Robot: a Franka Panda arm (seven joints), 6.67 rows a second.
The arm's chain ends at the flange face. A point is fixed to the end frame.
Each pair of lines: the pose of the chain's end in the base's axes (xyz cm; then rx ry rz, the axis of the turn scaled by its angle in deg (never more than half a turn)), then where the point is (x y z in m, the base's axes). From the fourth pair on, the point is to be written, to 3 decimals.
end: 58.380 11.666 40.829 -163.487 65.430 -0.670
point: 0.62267 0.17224 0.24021
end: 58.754 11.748 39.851 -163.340 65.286 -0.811
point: 0.62683 0.17351 0.23067
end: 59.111 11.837 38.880 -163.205 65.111 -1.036
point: 0.63094 0.17480 0.22123
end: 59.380 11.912 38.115 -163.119 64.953 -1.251
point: 0.634 0.176 0.214
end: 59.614 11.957 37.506 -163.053 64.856 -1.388
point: 0.637 0.176 0.208
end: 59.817 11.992 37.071 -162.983 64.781 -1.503
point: 0.639 0.177 0.204
